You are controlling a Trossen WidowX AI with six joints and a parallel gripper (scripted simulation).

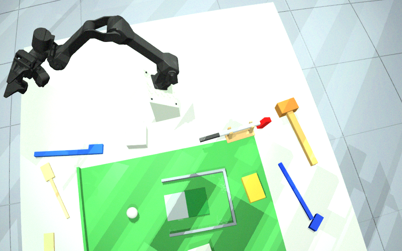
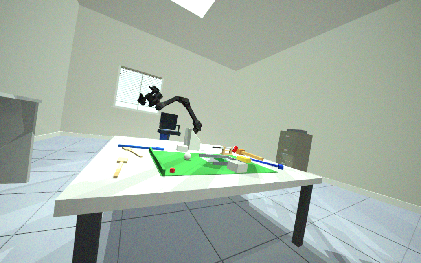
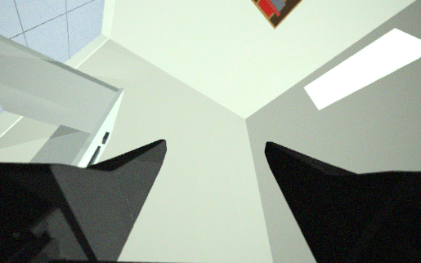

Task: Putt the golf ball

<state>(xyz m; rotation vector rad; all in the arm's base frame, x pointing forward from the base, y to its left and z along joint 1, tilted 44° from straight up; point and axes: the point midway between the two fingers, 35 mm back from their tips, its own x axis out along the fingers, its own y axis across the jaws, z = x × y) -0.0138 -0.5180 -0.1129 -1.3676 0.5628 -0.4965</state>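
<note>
My gripper tip is 720 mm to the right of the wooden rack, 400 mm above it and 220 mm short of it. Also, from my gripper tip: white golf ball 410 mm below, 400 mm ahead, 220 mm to the left; green mat 440 mm ahead, 430 mm below, 380 mm to the left; yellow block 690 mm to the left, 450 mm ahead, 410 mm below.
</note>
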